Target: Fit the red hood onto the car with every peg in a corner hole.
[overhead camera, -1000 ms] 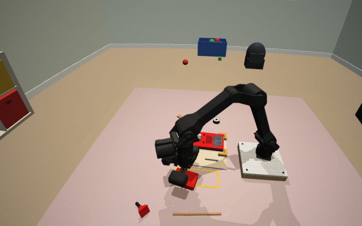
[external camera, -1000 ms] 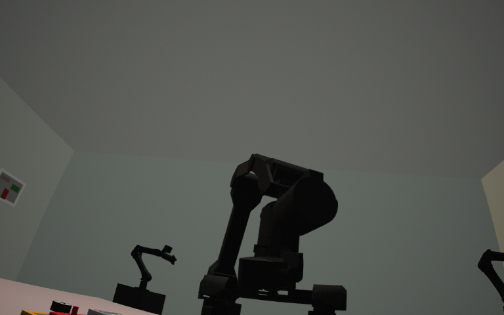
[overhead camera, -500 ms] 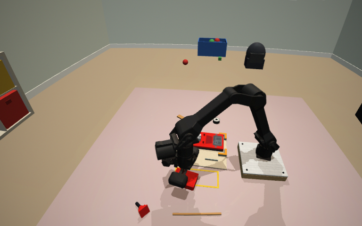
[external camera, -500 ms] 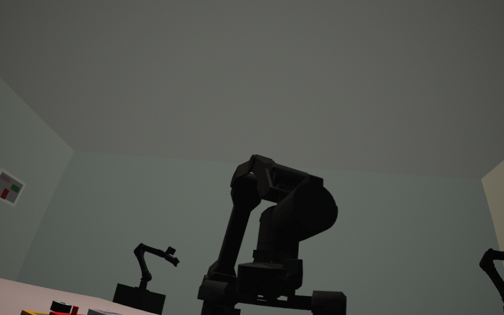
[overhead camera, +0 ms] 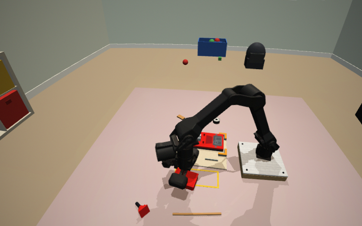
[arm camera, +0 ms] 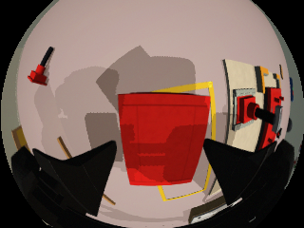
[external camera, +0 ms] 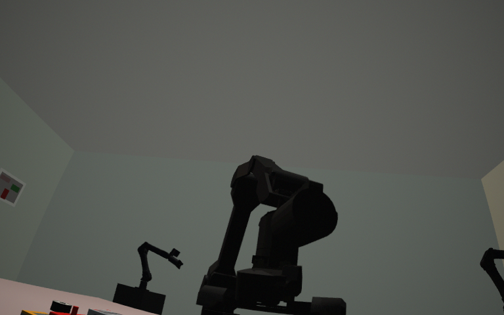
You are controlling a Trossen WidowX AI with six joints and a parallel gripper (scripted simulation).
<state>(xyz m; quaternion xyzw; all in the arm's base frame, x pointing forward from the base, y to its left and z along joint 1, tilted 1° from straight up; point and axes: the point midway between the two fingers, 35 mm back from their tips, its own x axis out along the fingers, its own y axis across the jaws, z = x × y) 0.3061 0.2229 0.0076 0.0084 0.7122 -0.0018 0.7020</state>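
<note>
Right now the beige jig is 22 cm to the right of my gripper tip and 1 cm behind it. The rest, counted from my gripper tip: wooden stick: 12 cm to the left, 9 cm behind, 1 cm below; then red hood: right at my gripper tip.
</note>
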